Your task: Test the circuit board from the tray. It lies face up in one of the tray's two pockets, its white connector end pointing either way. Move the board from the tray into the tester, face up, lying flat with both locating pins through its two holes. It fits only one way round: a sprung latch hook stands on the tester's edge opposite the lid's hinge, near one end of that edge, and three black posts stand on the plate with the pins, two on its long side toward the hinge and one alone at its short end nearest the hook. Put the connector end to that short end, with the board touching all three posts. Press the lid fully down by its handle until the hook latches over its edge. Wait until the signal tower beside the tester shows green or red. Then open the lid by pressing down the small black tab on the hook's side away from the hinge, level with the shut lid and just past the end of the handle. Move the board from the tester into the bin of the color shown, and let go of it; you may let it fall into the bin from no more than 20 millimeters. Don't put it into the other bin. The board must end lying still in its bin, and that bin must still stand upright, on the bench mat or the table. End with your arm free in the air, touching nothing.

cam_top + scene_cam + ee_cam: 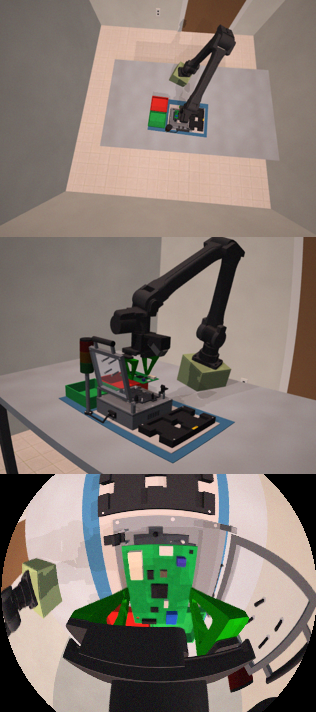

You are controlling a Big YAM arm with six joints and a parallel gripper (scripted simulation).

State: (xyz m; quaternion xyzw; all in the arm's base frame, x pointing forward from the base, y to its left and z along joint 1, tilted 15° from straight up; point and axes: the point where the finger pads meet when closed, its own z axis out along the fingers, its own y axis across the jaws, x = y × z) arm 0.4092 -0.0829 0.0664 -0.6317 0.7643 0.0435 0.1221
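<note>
My hand is 10 mm short of the tester plate and 70 mm above it. The rest, counted from my hand: clear lid: 120 mm ahead, 20 mm to the right, 50 mm above; latch hook: 50 mm behind, 70 mm to the left, 50 mm below; green bin: 10 mm ahead, 210 mm to the right, 120 mm below.
</note>
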